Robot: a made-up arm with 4 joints.
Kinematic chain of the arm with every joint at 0, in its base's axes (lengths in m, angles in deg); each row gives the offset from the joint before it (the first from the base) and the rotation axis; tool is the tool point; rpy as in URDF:
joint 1: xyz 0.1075 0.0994 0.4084 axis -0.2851 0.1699 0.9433
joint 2: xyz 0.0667 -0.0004 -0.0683 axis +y
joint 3: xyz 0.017 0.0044 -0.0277 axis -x
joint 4: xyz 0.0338 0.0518 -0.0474 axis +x
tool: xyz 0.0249 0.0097 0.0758 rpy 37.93 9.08 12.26
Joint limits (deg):
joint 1: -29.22..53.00
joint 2: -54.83..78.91
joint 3: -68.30..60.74
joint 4: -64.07..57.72
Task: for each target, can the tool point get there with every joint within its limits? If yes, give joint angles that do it. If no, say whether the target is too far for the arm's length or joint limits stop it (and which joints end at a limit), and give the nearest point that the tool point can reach.
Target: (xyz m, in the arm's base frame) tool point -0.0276 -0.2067 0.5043
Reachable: no: too far | nearest point 0.1793 0.0552 0.4233 | short by 0.343 m
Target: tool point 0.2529 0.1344 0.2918
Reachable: yes | joints -2.09 66.86 -51.17 -16.93
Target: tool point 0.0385 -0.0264 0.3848
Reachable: no: joint limits stop it (at a limit: joint 1, joint 2, joint 3, joint 4) | nearest point 0.0280 0.0305 0.2530 | short by 0.144 m
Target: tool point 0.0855 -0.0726 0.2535
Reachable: no: joint limits stop it (at a limit: joint 1, joint 2, joint 3, joint 4) | nearest point 0.0280 0.0305 0.2530 | short by 0.118 m
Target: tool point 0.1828 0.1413 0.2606
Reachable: yes | joints 14.14 61.64 21.25 30.27
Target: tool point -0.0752 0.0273 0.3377
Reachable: no: joint limits stop it (at a limit: joint 1, joint 2, joint 4) | nearest point 0.0181 0.0495 0.2493 | short by 0.130 m
